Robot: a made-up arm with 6 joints. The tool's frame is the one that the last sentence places.
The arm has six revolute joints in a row. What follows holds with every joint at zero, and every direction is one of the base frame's.
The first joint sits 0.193 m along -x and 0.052 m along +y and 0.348 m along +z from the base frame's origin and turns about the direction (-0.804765, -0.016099, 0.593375), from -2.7 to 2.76 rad.
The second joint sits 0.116 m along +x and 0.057 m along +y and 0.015 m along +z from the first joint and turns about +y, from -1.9 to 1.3 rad.
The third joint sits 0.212 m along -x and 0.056 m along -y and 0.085 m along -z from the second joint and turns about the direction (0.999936, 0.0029, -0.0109), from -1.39 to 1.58 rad.
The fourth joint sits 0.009 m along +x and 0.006 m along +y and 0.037 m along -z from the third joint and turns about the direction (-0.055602, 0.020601, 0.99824), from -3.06 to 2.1 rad.
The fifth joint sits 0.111 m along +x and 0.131 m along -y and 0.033 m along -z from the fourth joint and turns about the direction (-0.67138, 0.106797, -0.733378), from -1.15 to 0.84 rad.
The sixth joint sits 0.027 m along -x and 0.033 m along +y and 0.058 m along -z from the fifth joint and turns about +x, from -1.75 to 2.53 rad.
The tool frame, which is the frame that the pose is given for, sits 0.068 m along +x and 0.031 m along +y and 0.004 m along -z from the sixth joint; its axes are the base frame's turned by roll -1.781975, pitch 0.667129 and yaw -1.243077 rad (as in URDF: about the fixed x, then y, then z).
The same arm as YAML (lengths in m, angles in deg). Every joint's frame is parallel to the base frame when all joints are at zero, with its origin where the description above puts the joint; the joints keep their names.
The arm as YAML. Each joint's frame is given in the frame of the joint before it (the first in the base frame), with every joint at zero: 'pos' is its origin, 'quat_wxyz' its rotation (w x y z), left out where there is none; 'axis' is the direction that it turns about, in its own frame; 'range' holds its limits. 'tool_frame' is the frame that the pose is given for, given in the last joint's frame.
length_unit: m
angle_unit: deg
joints:
  - joint: joint 1
    pos: [-0.193, 0.052, 0.348]
    axis: [-0.804765, -0.016099, 0.593375]
    range: [-154.7, 158.14]
  - joint: joint 2
    pos: [0.116, 0.057, 0.015]
    axis: [0.0, 1.0, 0.0]
    range: [-108.86, 74.48]
  - joint: joint 3
    pos: [-0.212, -0.056, -0.085]
    axis: [0.999936, 0.0029, -0.0109]
    range: [-79.64, 90.53]
  - joint: joint 4
    pos: [0.009, 0.006, -0.037]
    axis: [-0.055602, 0.020601, 0.99824]
    range: [-175.33, 120.32]
  - joint: joint 5
    pos: [0.111, -0.131, -0.033]
    axis: [-0.67138, 0.106797, -0.733378]
    range: [-65.89, 48.13]
  - joint: joint 6
    pos: [-0.027, 0.033, -0.058]
    axis: [1.0, 0.0, 0.0]
    range: [-100.27, 144.96]
tool_frame:
  pos: [0.068, 0.031, -0.004]
  quat_wxyz: [0.631173, -0.477553, 0.595214, -0.138867]

